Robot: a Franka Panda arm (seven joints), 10 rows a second.
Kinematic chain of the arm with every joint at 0, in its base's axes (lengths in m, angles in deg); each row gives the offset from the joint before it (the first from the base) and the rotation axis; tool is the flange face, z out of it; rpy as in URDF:
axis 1: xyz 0 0 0.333 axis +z
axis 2: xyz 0 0 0 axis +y
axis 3: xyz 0 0 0.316 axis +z
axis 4: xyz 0.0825 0 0 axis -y
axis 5: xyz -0.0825 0 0.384 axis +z
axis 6: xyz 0 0 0 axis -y
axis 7: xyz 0.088 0 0 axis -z
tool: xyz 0 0 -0.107 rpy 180 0 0
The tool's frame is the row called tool.
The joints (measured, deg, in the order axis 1, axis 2, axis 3, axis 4, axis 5, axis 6, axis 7), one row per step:
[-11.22, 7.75, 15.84, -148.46, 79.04, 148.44, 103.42]
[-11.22, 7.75, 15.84, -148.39, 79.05, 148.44, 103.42]
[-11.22, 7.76, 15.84, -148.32, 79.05, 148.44, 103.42]
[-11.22, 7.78, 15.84, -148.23, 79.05, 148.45, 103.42]
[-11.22, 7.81, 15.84, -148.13, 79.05, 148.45, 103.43]
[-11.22, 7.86, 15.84, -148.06, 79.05, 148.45, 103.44]
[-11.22, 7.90, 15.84, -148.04, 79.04, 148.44, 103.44]
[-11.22, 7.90, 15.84, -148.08, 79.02, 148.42, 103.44]
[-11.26, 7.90, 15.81, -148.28, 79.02, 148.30, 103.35]
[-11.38, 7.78, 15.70, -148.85, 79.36, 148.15, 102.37]
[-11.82, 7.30, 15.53, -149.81, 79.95, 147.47, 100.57]
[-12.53, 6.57, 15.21, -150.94, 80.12, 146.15, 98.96]
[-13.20, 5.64, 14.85, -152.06, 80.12, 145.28, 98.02]
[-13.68, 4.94, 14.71, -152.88, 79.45, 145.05, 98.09]
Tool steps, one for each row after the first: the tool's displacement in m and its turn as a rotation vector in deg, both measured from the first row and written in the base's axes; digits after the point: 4 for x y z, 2 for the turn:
[0.0005, 0.0000, 0.0004, 0.01, -0.07, -0.01]
[0.0010, 0.0001, 0.0006, 0.02, -0.13, -0.01]
[0.0017, 0.0001, 0.0010, 0.02, -0.20, -0.02]
[0.0024, 0.0001, 0.0013, 0.03, -0.27, -0.03]
[0.0028, 0.0002, 0.0013, 0.05, -0.28, -0.04]
[0.0029, 0.0002, 0.0011, 0.07, -0.26, -0.03]
[0.0026, 0.0003, 0.0009, 0.07, -0.22, 0.00]
[0.0010, 0.0000, -0.0002, 0.14, -0.04, 0.05]
[-0.0032, -0.0017, -0.0024, 0.12, -0.08, 0.38]
[-0.0098, -0.0051, -0.0042, 0.39, -0.42, 0.97]
[-0.0172, -0.0099, -0.0053, 1.06, -0.65, 1.60]
[-0.0240, -0.0157, -0.0049, 1.36, -0.81, 1.67]
[-0.0287, -0.0198, -0.0043, 1.14, -0.60, 1.72]

